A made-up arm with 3 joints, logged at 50 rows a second.
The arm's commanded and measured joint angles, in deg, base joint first. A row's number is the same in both.
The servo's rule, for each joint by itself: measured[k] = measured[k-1] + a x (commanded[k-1-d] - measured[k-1]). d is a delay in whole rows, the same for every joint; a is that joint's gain. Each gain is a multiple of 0.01, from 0.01 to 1. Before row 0 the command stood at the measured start. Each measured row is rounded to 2 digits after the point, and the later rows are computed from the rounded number. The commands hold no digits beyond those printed.
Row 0, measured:
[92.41 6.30 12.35]
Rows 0 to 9, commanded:
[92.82 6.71 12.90]
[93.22 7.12 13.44]
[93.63 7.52 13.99]
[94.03 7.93 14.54]
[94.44 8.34 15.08]
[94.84 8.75 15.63]
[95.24 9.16 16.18]
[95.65 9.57 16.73]
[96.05 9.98 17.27]
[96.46 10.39 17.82]
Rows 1 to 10, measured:
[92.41 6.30 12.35]
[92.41 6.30 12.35]
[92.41 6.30 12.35]
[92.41 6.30 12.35]
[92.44 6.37 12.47]
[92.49 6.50 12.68]
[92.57 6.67 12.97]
[92.67 6.88 13.32]
[92.79 7.13 13.71]
[92.93 7.41 14.13]
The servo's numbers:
d 4
a 0.07 0.17 0.22

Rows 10 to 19, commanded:
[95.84 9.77 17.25]
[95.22 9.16 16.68]
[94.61 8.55 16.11]
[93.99 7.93 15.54]
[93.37 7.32 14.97]
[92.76 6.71 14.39]
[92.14 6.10 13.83]
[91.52 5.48 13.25]
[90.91 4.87 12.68]
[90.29 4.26 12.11]
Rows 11 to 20, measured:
[93.09 7.71 14.58]
[93.27 8.03 15.05]
[93.46 8.36 15.54]
[93.67 8.71 16.04]
[93.82 8.89 16.31]
[93.92 8.94 16.39]
[93.97 8.87 16.33]
[93.97 8.71 16.16]
[93.93 8.47 15.90]
[93.85 8.17 15.57]

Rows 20 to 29, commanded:
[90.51 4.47 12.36]
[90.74 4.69 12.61]
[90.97 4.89 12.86]
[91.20 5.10 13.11]
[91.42 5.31 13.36]
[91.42 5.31 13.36]
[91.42 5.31 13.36]
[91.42 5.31 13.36]
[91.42 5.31 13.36]
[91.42 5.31 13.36]
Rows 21 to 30, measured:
[93.73 7.82 15.19]
[93.58 7.42 14.76]
[93.39 6.99 14.30]
[93.17 6.53 13.82]
[92.98 6.18 13.50]
[92.82 5.93 13.30]
[92.69 5.75 13.20]
[92.59 5.64 13.18]
[92.51 5.58 13.22]
[92.43 5.53 13.25]

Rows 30 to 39, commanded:
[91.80 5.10 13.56]
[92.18 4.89 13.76]
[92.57 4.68 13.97]
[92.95 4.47 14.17]
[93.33 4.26 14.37]
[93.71 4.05 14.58]
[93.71 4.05 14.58]
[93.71 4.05 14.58]
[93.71 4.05 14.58]
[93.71 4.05 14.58]
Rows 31 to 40, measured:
[92.36 5.49 13.27]
[92.29 5.46 13.29]
[92.23 5.43 13.31]
[92.17 5.41 13.32]
[92.14 5.36 13.37]
[92.14 5.28 13.46]
[92.17 5.18 13.57]
[92.22 5.06 13.70]
[92.30 4.92 13.85]
[92.40 4.77 14.01]

